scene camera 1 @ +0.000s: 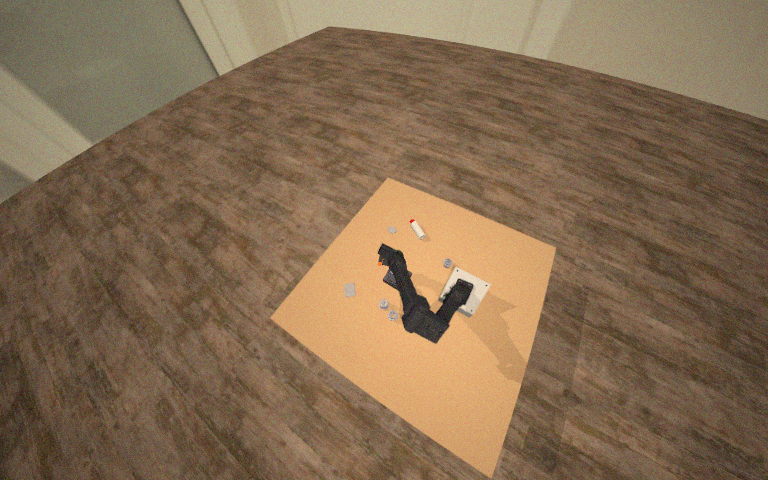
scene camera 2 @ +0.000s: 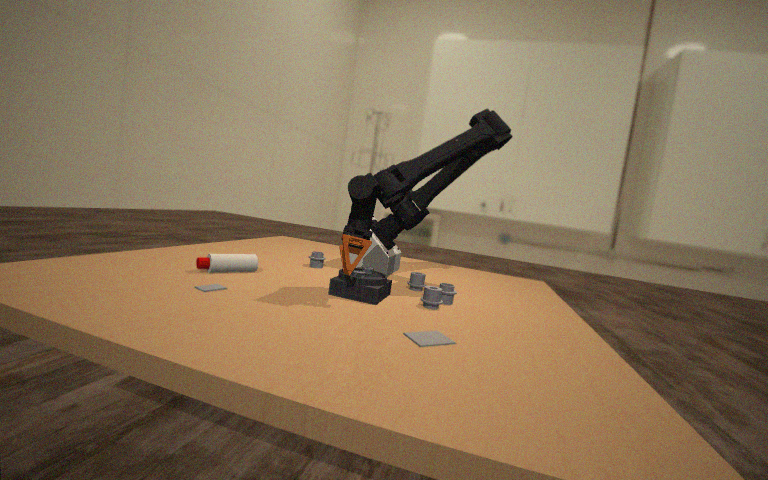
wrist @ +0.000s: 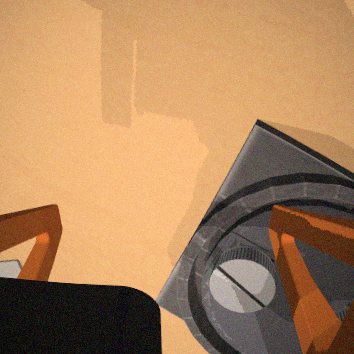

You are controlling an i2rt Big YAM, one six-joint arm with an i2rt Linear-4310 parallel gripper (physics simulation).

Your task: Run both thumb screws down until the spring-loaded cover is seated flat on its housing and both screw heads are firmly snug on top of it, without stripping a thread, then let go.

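Places are measured from the arm's base along level axes (x ahead, y left, z up), in millimetres.
Pixels of known places: gripper, fingertip midpoint: (scene camera 1: 387,266) (scene camera 2: 348,273) (wrist: 164,218); arm's base, origin of the base link: (scene camera 1: 461,291) (scene camera 2: 380,235).
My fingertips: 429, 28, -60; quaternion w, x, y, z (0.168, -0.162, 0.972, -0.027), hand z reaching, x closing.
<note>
For each thing: its top centre in the pictures, then the offset to it from my fingertips, as dx, dy, dz. Level surfaces: height alone.
- dark square housing, middle of its top: (wrist: 298,305) (scene camera 2: 363,273) (scene camera 1: 397,274) -76, +18, -10
- second thumb screw, middle of its top: (wrist: 352,345) -108, +21, +0
- white cylinder with a red end, middle of its top: (scene camera 2: 228,254) (scene camera 1: 417,226) -35, -349, -16
- mat, its level: dz -66
- larger tile, middle of its top: (scene camera 2: 429,337) (scene camera 1: 349,289) +139, +215, -63
- smaller tile, middle of its top: (scene camera 2: 211,287) (scene camera 1: 392,229) +116, -278, -63
The dark square housing (scene camera 1: 390,280) (scene camera 2: 360,289) (wrist: 257,150) stands on the mat, with a notched ring around its round grey cover (wrist: 250,332). One thumb screw (wrist: 242,286), with a slotted pale head and knurled rim, stands on the cover in the wrist view. A second thumb screw (wrist: 344,312) is mostly hidden behind the right finger. My gripper (wrist: 164,218) (scene camera 2: 349,273) is open and empty, low at the housing. The left finger is over the mat outside the housing. The right finger is over the cover between the screws. Whether the cover is flat cannot be told.
Several grey knobs (scene camera 1: 384,304) (scene camera 2: 432,297) stand around the housing. A white cylinder with a red end (scene camera 1: 417,229) (scene camera 2: 233,263) lies on the mat (scene camera 1: 362,350) (scene camera 2: 294,362). Two thin grey tiles, one larger tile (scene camera 1: 350,289) (scene camera 2: 429,338) and one smaller tile (scene camera 1: 392,230) (scene camera 2: 210,288), lie apart.
</note>
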